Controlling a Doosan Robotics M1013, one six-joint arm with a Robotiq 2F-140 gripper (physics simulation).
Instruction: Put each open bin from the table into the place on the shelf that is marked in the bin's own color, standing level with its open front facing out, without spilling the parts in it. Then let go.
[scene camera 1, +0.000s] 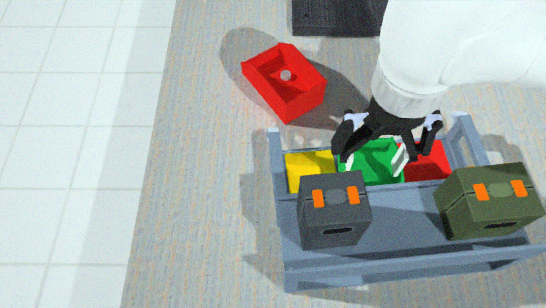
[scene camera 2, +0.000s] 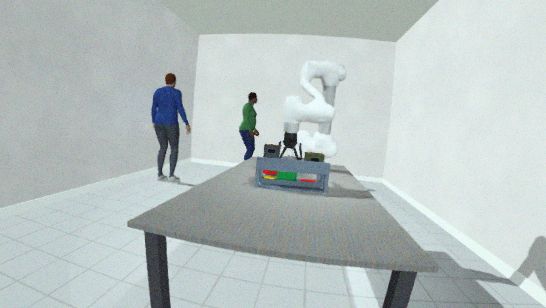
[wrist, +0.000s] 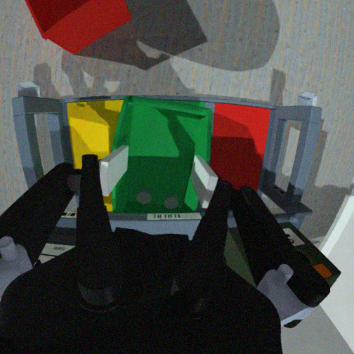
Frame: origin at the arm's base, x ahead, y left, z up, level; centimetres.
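Seen in the pictures: gripper, fingertip midpoint: (scene camera 1: 369, 168).
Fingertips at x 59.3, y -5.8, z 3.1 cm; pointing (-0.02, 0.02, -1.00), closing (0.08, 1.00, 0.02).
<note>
A point is followed by its place in that frame.
The green bin (scene camera 1: 367, 175) @[y -5.1, x 58.5, z -1.6 cm] (scene camera 2: 286, 176) @[y -6.4, x 69.2, z 1.9 cm] (wrist: 150, 132) sits in the middle place of the blue-grey shelf (scene camera 1: 400, 215) @[y -3.4, x 69.5, z 6.7 cm] (scene camera 2: 295, 164) @[y -2.3, x 77.9, z 10.4 cm] (wrist: 22, 125), between the yellow mark (scene camera 1: 306, 162) @[y -16.3, x 54.5, z -2.8 cm] (wrist: 90, 125) and the red mark (scene camera 1: 430, 155) @[y 8.5, x 54.3, z -2.8 cm] (wrist: 242, 130). Two grey round parts show inside it in the wrist view. My gripper (scene camera 1: 375, 161) @[y -5.8, x 59.3, z 3.1 cm] (wrist: 160, 161) has its white pads at the inner faces of the bin's side walls and holds it with the fingers spread. The green mark and the bin's underside are hidden. The red bin (scene camera 1: 305, 100) @[y -15.7, x 42.5, z 1.4 cm] (wrist: 82, 32) stands turned on the table, a grey part inside.
A dark grey case (scene camera 1: 335, 215) @[y -15.8, x 73.1, z 18.7 cm] and an olive case (scene camera 1: 492, 202) @[y 6.1, x 71.5, z 16.2 cm] stand on the shelf's top board, close to the gripper. A black block (scene camera 1: 335, 20) @[y -6.3, x 18.5, z -0.3 cm] lies at the table's back. The white arm reaches in from the upper right. Two people (scene camera 2: 167, 107) (scene camera 2: 248, 117) stand behind the table.
</note>
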